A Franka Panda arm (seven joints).
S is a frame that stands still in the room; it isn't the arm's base.
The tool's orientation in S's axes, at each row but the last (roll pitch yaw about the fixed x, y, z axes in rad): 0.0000 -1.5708 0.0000; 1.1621 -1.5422 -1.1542; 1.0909 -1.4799 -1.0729; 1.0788 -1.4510 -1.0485; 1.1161 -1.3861 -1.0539; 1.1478 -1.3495 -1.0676; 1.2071 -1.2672 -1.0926
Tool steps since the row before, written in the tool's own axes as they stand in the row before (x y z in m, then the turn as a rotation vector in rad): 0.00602 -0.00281 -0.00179 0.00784 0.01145 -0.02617; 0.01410 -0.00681 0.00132 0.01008 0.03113 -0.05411; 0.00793 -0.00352 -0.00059 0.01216 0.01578 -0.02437; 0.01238 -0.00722 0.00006 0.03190 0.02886 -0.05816; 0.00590 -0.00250 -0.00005 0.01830 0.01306 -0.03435; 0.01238 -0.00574 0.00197 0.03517 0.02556 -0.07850; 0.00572 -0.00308 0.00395 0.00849 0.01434 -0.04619
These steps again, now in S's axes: 0.00179 -0.00281 0.00602 0.02617 0.01145 0.00784; -0.00110 -0.00719 0.01393 0.05398 0.03129 0.01028; 0.00099 -0.00413 0.00759 0.02461 0.01524 0.01236; 0.00087 -0.00846 0.01153 0.05915 0.02732 0.03143; 0.00072 -0.00340 0.00538 0.03510 0.01230 0.01737; -0.00025 -0.00817 0.01111 0.07982 0.02519 0.03236; -0.00282 -0.00497 0.00502 0.04535 0.01739 0.00720
